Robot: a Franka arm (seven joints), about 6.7 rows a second.
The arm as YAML. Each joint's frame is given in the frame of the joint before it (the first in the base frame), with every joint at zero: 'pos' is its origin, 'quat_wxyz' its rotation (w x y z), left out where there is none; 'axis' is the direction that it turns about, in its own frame. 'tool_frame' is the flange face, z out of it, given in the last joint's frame.
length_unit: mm
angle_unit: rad
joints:
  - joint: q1
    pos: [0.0, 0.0, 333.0]
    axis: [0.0, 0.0, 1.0]
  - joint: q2
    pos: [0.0, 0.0, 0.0]
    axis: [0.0, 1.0, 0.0]
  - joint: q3
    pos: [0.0, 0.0, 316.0]
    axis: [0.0, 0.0, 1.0]
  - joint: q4
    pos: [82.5, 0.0, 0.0]
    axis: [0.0, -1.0, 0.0]
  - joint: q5
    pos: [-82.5, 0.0, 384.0]
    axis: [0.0, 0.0, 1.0]
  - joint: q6
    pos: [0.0, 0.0, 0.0]
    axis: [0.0, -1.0, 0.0]
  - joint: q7
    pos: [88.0, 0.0, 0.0]
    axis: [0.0, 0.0, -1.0]
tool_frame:
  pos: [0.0, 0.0, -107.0]
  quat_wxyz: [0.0, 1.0, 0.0, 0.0]
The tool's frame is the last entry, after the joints.
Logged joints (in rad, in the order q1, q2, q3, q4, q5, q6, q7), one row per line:
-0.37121, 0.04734, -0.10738, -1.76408, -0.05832, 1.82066, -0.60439
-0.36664, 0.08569, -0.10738, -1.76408, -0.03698, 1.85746, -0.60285
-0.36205, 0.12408, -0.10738, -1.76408, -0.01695, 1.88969, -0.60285
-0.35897, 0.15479, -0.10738, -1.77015, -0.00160, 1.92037, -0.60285
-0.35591, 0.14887, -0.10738, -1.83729, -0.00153, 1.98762, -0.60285
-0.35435, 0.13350, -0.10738, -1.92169, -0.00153, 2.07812, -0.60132
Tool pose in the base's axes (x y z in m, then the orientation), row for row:
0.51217, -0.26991, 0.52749, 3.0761, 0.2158, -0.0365
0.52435, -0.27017, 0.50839, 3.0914, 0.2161, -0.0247
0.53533, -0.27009, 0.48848, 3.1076, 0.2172, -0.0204
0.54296, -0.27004, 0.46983, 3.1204, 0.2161, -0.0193
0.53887, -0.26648, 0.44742, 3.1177, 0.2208, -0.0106
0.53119, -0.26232, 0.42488, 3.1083, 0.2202, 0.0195
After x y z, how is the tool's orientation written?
As a rotation vector, in radians.
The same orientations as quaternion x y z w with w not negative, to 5 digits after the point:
0.99706, 0.06995, -0.01183, 0.02885
0.99731, 0.06972, -0.00797, 0.02127
0.99746, 0.06972, -0.00655, 0.01317
0.99757, 0.06909, -0.00617, 0.00683
0.99746, 0.07064, -0.00339, 0.00803
0.99740, 0.07066, 0.00626, 0.01272

